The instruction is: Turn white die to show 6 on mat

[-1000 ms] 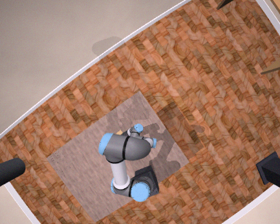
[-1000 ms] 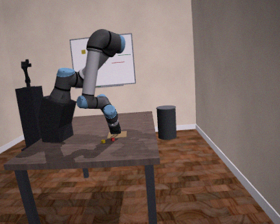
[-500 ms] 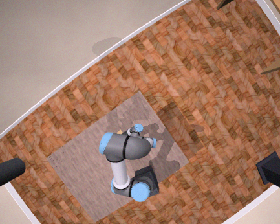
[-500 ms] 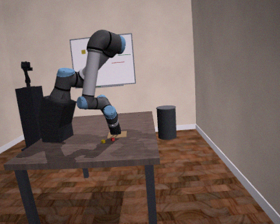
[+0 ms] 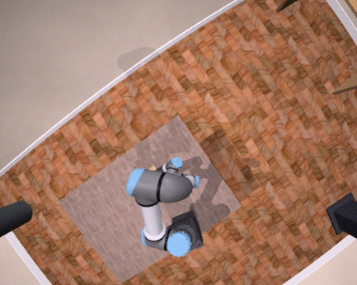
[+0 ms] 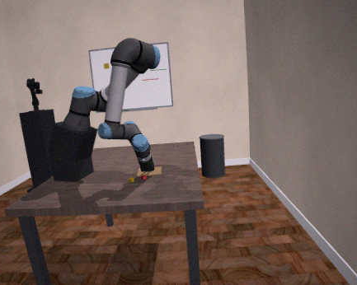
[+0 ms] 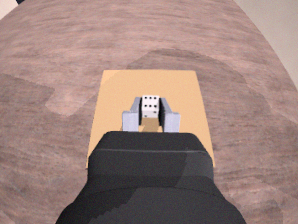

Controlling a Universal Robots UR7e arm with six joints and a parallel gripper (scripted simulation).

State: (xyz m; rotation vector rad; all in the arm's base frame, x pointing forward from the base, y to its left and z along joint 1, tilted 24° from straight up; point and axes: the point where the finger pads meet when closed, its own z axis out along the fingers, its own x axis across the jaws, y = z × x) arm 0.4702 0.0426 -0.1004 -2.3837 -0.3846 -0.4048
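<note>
The white die lies 10 mm to the left of my hand and 10 mm below it. From my hand the other things lie so: yellow die (60 mm behind, 150 mm to the right, 20 mm below); then red die (120 mm to the right, 20 mm below); then tan mat (10 mm to the left, 20 mm below).
</note>
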